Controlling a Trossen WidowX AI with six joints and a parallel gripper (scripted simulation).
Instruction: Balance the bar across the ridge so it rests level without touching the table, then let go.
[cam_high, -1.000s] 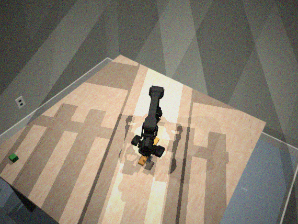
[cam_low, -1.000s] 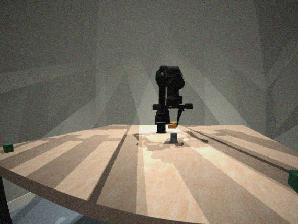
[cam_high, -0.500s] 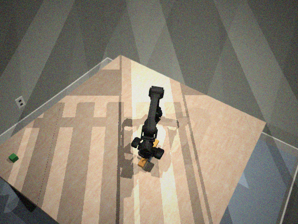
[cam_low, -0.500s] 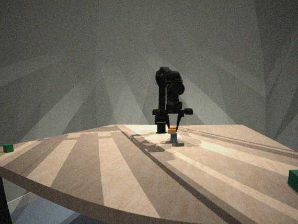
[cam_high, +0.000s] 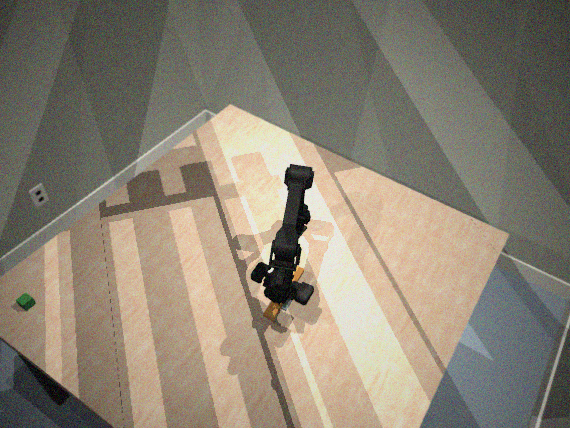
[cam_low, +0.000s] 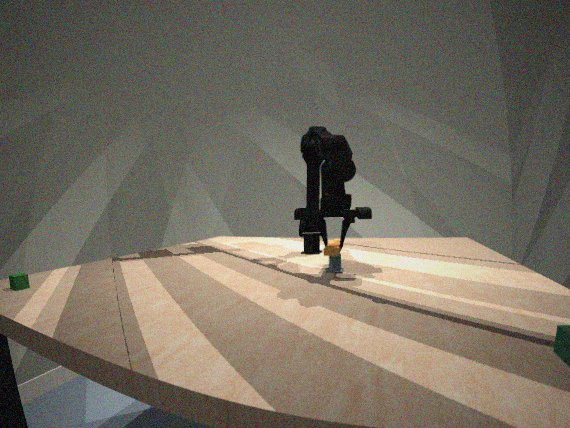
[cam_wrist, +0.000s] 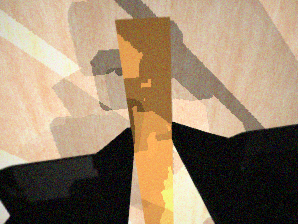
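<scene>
My gripper tip is 3 cm past the orange bar. Also, from my gripper tip: small green cube (43 cm ahead, 64 cm to the right, 5 cm below).
</scene>
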